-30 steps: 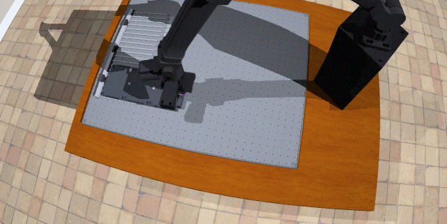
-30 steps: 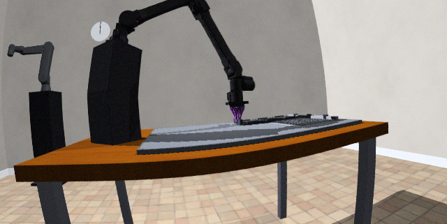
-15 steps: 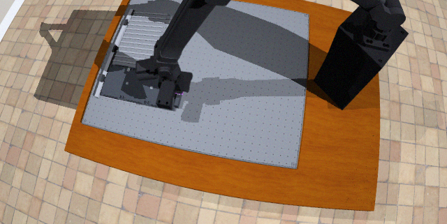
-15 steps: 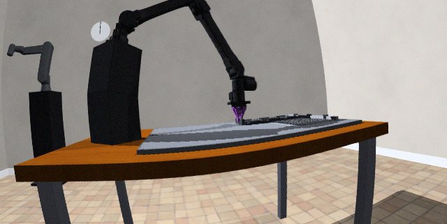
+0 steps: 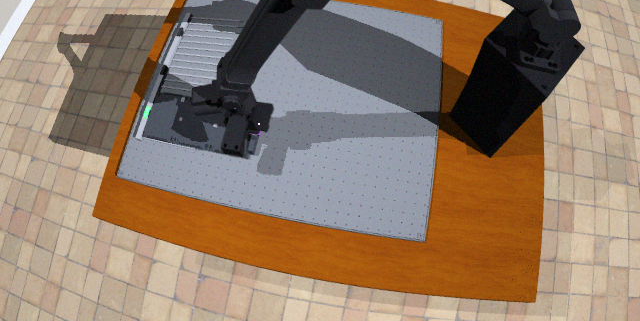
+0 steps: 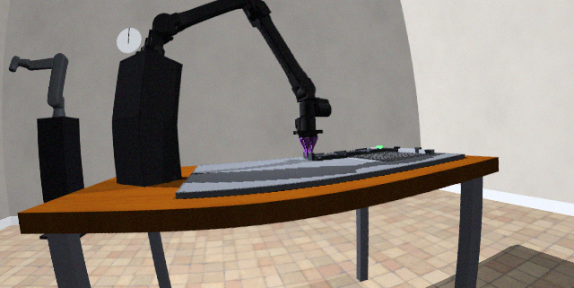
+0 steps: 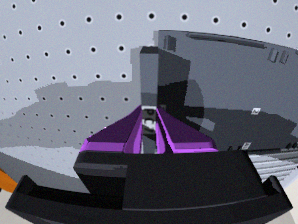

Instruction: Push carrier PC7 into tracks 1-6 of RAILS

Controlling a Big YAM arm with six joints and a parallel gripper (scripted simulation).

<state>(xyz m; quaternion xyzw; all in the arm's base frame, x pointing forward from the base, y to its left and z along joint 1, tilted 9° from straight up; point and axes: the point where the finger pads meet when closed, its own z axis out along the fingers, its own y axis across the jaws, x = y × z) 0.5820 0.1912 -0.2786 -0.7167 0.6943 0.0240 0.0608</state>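
Now: hand 16 cm short of the carrier PC7, 1 cm to the right of it and 1 cm above it.
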